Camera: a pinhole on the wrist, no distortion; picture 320 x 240 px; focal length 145.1 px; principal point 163.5 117.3 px. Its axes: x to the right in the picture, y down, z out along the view. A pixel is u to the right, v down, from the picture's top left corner.
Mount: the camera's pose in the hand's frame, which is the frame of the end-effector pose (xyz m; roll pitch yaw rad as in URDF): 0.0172 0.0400 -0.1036 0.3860 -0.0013 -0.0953
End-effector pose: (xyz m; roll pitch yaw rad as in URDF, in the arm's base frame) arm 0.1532 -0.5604 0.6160 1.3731 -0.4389 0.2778
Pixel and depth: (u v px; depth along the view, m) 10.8 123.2 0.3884
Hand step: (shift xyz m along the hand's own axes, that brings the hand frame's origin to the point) -0.4027 -0.0521 0.2616
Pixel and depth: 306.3 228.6 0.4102
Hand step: 0.4315 0.1381 0.3954
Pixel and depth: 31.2 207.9 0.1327
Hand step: -0.1009 0.0782 0.0504
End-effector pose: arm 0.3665 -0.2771 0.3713 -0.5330 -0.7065 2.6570
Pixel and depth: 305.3 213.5 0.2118
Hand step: 0.2277 0.0705 0.1458
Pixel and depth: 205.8 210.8 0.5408
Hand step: 0.1847 0.1438 0.5288
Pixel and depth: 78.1 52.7 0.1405
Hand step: -0.0758 -0.0625 0.0029
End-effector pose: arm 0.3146 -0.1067 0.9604 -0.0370 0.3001 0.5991
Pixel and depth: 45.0 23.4 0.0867
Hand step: -0.0614 -0.0375 -0.0445
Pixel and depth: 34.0 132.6 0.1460
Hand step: -0.1166 0.0119 0.0373
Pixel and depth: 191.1 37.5 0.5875
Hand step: 0.0784 -0.4887 0.3192
